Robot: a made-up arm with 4 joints. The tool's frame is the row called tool.
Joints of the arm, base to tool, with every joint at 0 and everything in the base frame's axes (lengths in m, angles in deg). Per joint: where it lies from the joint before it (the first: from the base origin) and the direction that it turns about. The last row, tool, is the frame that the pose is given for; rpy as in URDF.
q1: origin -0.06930 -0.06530 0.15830 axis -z
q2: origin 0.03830 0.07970 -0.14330 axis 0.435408 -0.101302 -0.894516
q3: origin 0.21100 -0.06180 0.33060 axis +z
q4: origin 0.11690 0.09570 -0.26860 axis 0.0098 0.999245 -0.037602
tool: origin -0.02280 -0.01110 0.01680 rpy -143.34 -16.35 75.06
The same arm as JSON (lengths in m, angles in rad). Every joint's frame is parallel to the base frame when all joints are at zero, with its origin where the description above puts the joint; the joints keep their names.
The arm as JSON. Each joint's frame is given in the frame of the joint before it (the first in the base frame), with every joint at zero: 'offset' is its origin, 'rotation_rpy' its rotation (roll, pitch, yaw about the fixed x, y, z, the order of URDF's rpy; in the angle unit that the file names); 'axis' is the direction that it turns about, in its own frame. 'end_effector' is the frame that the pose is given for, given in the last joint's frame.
{"length_unit": "m", "angle_unit": "rad", "chain": [
  {"id": "q1", "offset": [-0.0693, -0.0653, 0.1583], "rotation_rpy": [0.0, 0.0, 0.0], "axis": "-z"},
  {"id": "q2", "offset": [0.0383, 0.0797, -0.1433], "rotation_rpy": [0.0, 0.0, 0.0], "axis": [0.435408, -0.101302, -0.894516]},
  {"id": "q3", "offset": [0.211, -0.0618, 0.3306], "rotation_rpy": [0.0, 0.0, 0.0], "axis": "+z"},
  {"id": "q4", "offset": [0.1169, 0.0957, -0.2686], "rotation_rpy": [0.0, 0.0, 0.0], "axis": [0.0098, 0.999245, -0.037602]}
], "end_effector": {"offset": [-0.0228, -0.0111, 0.0168], "rotation_rpy": [-2.5018, -0.2854, 1.31]}}

